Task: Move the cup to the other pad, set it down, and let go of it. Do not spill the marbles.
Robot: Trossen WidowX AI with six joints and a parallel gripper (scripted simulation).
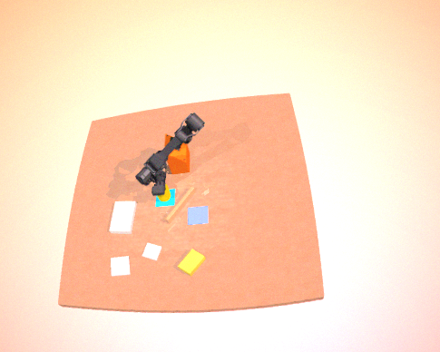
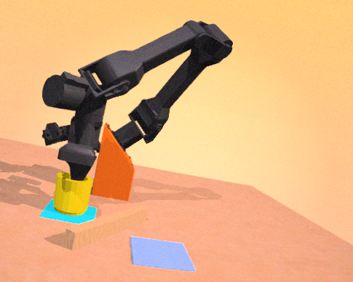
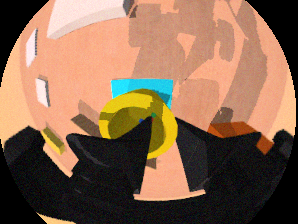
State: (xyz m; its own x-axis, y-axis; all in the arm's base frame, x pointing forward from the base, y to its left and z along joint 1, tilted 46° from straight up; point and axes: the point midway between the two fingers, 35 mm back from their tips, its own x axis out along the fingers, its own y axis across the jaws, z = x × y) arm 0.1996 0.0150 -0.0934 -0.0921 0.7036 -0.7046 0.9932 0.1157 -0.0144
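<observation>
Right now my gripper tip is 20 mm short of the yellow cup. The rest, counted from my gripper tip: wooden block: 90 mm to the left, 80 mm ahead, 30 mm below; cyan pad: 50 mm below, 30 mm ahead.
</observation>
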